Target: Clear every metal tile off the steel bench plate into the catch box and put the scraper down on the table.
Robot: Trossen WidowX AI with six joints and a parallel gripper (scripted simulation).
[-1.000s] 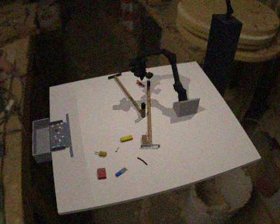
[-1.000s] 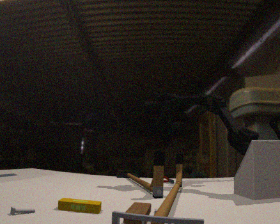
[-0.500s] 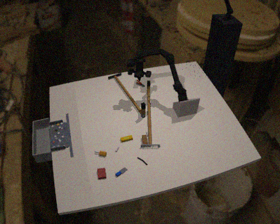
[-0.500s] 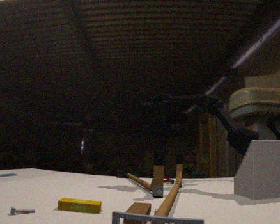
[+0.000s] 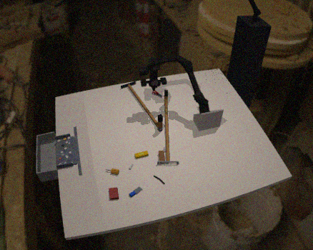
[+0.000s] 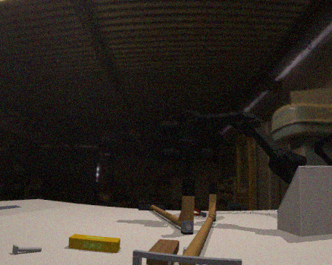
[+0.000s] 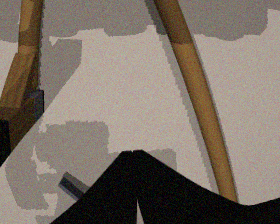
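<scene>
Now: the long scraper 8 cm ahead of my gripper tip, 3 cm to the right of it and 11 cm below it. Also, from my gripper tip: yellow block 21 cm ahead, 45 cm to the left, 15 cm below; long wooden scraper 2 cm behind, 27 cm to the left, 11 cm below; red-handled tool 7 cm behind, 13 cm to the right, 15 cm below.
</scene>
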